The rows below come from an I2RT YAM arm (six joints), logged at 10 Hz.
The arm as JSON. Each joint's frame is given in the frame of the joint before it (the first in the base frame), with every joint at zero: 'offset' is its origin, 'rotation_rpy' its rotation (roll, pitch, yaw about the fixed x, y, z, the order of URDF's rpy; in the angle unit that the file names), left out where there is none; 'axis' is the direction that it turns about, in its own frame. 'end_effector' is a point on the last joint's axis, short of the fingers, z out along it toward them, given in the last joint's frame.
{
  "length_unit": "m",
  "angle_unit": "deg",
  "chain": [
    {
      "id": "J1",
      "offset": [
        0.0,
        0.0,
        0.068
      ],
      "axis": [
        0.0,
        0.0,
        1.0
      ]
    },
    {
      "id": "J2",
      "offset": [
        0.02,
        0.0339,
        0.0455
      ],
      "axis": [
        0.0,
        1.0,
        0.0
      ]
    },
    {
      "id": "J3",
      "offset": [
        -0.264,
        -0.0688,
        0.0
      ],
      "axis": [
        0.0,
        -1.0,
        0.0
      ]
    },
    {
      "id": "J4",
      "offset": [
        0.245,
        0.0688,
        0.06
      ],
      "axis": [
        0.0,
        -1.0,
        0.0
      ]
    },
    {
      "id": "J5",
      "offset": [
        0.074,
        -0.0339,
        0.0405
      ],
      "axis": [
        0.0,
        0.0,
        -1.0
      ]
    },
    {
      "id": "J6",
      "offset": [
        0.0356,
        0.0,
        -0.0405
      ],
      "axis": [
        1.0,
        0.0,
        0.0
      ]
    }
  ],
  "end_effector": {
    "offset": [
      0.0,
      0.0,
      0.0
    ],
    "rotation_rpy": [
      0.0,
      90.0,
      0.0
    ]
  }
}
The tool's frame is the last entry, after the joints.
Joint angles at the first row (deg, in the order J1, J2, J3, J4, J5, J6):
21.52 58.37 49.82 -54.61 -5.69 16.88
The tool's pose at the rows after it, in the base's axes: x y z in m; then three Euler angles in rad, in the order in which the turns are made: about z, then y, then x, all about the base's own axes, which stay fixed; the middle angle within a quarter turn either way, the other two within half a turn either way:
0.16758 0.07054 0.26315 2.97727 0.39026 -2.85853
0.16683 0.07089 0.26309 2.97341 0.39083 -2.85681
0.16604 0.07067 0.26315 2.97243 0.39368 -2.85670
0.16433 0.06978 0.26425 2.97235 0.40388 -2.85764
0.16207 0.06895 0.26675 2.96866 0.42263 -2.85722
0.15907 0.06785 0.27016 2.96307 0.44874 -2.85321
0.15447 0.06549 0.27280 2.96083 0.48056 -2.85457
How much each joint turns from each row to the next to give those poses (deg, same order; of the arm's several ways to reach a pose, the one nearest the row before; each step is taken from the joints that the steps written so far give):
0.19 -0.09 -0.13 0.02 0.00 0.00
0.20 -0.17 -0.11 0.02 0.02 0.00
0.05 -0.26 -0.13 0.03 0.09 0.00
0.00 -0.66 -0.13 -0.03 0.30 0.03
0.13 -0.94 -0.02 0.07 0.53 0.00
0.15 -1.29 -0.04 0.20 0.56 0.02
0.04 -1.84 -0.44 0.19 0.92 -0.02

